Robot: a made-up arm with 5 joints.
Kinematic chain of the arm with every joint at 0, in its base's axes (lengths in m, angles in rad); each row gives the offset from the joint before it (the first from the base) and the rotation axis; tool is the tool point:
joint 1: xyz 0 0 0.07 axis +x
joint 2: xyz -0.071 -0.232 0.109 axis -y
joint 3: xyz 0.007 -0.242 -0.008 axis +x
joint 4: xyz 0.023 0.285 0 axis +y
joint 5: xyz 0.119 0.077 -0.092 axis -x
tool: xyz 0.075 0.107 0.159
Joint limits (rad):
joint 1: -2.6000..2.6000
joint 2: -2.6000..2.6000
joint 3: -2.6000..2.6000
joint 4: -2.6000..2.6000
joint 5: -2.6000..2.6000
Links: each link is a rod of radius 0.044 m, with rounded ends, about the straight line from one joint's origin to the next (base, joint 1, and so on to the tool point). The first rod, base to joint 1, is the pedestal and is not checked.
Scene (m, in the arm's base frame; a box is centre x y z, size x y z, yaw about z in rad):
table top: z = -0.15
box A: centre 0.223 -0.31 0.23 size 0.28 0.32 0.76 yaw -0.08
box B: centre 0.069 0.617 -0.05 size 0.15 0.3 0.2 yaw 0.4
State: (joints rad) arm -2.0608 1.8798 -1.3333 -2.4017 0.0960
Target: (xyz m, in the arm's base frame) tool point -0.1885 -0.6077 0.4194
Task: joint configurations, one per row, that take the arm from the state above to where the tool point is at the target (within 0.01 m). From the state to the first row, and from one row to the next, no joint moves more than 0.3 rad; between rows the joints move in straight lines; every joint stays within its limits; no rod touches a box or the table.
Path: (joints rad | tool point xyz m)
1: -2.1416 1.6064 -1.3521 -2.4348 0.1157 | 0.3987 0.1316 0.3244
2: -2.2223 1.3330 -1.3709 -2.4678 0.1355 | 0.3512 0.0600 0.3981
3: -2.3031 1.0596 -1.3897 -2.5008 0.1552 | 0.2706 0.0137 0.4739
4: -2.3839 0.7862 -1.4084 -2.5339 0.1750 | 0.1622 -0.0023 0.5407
5: -2.4646 0.5128 -1.4272 -2.5670 0.1947 | 0.0335 0.0130 0.5876
6: -2.5454 0.2394 -1.4460 -2.6000 0.2144 | -0.1060 0.0567 0.6045
7: -2.2845 0.1417 -1.5605 -2.5505 0.1627 | -0.1563 -0.0470 0.6403
8: -2.0237 0.0441 -1.6750 -2.5010 0.1110 | -0.2068 -0.1584 0.6502
9: -1.7628 -0.0536 -1.7895 -2.4515 0.0592 | -0.2552 -0.2706 0.6347
10: -1.5019 -0.1512 -1.9040 -2.4019 0.0075 | -0.2993 -0.3779 0.5956
11: -1.3075 -0.0291 -1.9043 -2.5010 0.0651 | -0.2462 -0.5038 0.5209
12: -1.1131 0.0930 -1.9046 -2.6000 0.1227 | -0.1885 -0.6077 0.4194

